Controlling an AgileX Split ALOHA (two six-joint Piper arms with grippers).
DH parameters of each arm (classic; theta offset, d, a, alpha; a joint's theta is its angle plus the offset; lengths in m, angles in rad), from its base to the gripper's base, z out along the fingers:
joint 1: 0 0.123 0 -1.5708
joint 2: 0.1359 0 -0.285 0
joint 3: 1.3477 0 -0.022 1.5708
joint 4: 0 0.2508 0 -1.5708
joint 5: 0 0 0.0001 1.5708
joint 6: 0 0.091 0 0
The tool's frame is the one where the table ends.
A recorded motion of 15 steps. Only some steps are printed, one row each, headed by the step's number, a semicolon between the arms.
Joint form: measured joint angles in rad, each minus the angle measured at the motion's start. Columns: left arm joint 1, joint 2, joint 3, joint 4, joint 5, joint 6; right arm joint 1, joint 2, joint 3, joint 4, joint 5, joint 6.
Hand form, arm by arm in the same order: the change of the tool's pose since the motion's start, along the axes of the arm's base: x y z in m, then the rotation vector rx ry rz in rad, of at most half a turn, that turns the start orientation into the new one. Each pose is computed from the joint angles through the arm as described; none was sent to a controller.
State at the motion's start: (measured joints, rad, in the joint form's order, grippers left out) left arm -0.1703 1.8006 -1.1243 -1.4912 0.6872 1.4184; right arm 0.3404 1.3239 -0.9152 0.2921 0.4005 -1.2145
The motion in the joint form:
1: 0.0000 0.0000 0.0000 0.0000 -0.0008 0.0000; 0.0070 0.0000 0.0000 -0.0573 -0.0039 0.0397
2: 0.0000 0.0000 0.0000 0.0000 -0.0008 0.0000; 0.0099 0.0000 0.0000 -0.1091 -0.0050 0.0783
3: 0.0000 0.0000 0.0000 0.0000 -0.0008 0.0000; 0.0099 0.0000 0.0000 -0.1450 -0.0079 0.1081
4: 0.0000 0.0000 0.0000 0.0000 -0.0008 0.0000; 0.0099 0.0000 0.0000 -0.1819 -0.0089 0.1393
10: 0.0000 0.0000 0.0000 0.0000 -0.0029 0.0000; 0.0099 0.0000 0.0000 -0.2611 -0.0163 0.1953
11: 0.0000 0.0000 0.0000 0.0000 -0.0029 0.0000; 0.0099 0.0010 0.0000 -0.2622 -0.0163 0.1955
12: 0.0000 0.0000 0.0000 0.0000 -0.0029 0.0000; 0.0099 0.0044 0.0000 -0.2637 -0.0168 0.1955
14: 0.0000 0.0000 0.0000 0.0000 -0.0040 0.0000; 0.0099 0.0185 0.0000 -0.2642 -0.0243 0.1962
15: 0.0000 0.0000 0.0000 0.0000 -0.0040 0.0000; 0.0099 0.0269 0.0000 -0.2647 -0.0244 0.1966
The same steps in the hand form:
1: 0.0000 0.0000 0.0000 0.0004 -0.0001 0.0007; 0.0000 -0.0001 -0.0002 -0.0233 -0.0081 -0.0015
2: 0.0000 0.0000 0.0000 0.0004 -0.0001 0.0007; 0.0003 -0.0010 -0.0005 -0.0428 -0.0130 -0.0075
3: 0.0000 0.0000 0.0000 0.0004 -0.0001 0.0007; 0.0008 -0.0022 -0.0005 -0.0535 -0.0178 -0.0161
4: 0.0000 0.0000 0.0000 0.0004 -0.0001 0.0007; 0.0013 -0.0034 -0.0006 -0.0645 -0.0210 -0.0249
10: 0.0002 0.0002 -0.0001 0.0015 -0.0005 0.0024; 0.0026 -0.0059 -0.0003 -0.0932 -0.0378 -0.0370
11: 0.0002 0.0002 -0.0001 0.0015 -0.0005 0.0024; 0.0027 -0.0058 -0.0006 -0.0944 -0.0372 -0.0367
12: 0.0002 0.0002 -0.0001 0.0015 -0.0005 0.0024; 0.0033 -0.0057 -0.0015 -0.0967 -0.0350 -0.0361
14: 0.0002 0.0002 -0.0001 0.0021 -0.0007 0.0033; 0.0059 -0.0048 -0.0050 -0.0991 -0.0288 -0.0363
15: 0.0002 0.0002 -0.0001 0.0021 -0.0007 0.0033; 0.0072 -0.0043 -0.0074 -0.1023 -0.0212 -0.0359

